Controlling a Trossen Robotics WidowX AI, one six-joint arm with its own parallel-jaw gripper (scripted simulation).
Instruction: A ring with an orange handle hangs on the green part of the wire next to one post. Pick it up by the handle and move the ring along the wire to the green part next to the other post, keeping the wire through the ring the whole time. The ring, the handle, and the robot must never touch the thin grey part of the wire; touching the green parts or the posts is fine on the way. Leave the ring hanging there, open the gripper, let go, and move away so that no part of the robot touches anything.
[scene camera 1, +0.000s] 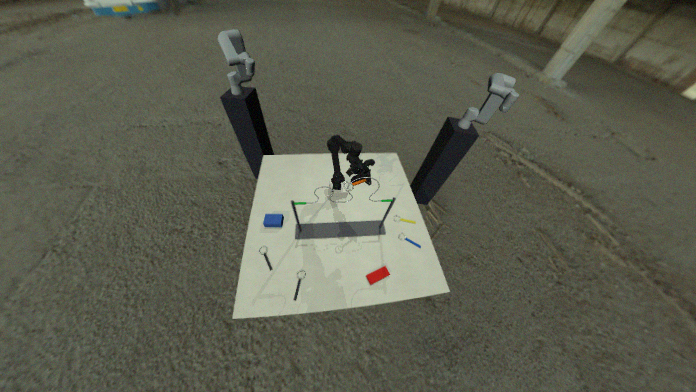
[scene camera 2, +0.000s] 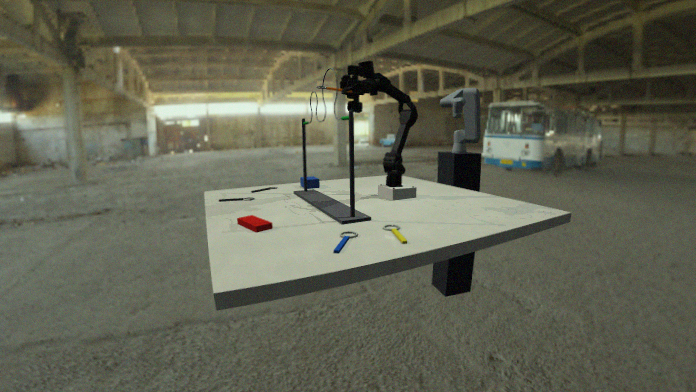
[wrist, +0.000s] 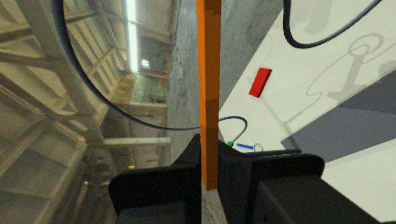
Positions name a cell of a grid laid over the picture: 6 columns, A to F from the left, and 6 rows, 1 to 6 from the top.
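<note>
The gripper (scene camera 2: C2) (wrist: D4) is visible in the scene.
</note>
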